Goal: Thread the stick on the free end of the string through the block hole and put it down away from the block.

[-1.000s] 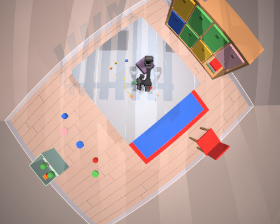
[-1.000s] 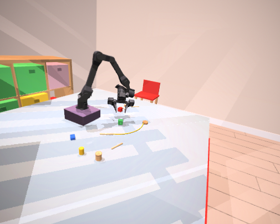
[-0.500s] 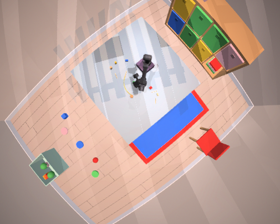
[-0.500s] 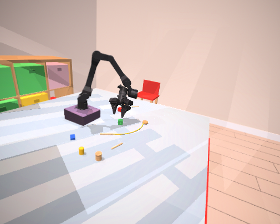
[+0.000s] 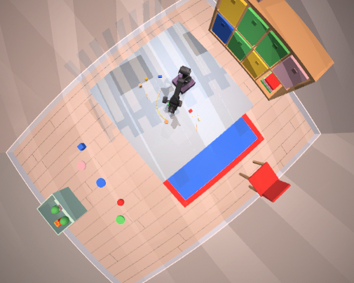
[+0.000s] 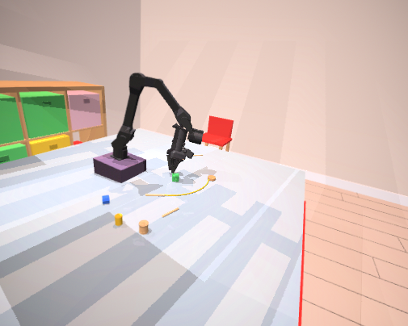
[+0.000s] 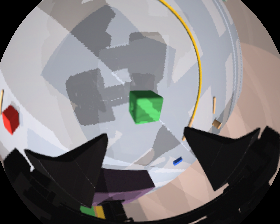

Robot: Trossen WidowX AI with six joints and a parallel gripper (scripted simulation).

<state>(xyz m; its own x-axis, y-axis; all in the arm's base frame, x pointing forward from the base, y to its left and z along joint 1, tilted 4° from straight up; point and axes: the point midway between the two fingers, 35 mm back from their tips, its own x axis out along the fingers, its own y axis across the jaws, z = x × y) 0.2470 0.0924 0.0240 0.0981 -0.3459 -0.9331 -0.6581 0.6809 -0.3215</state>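
Now: gripper tip 2 cm short of the green block, 1 cm to the right of it and 3 cm above it. From my gripper tip the other things lie so: round wooden button 15 cm ahead, 14 cm to the left, 4 cm below; then blue cube 8 cm behind, 30 cm to the right, 4 cm below; then red cube 12 cm behind, 19 cm to the left, 3 cm below.
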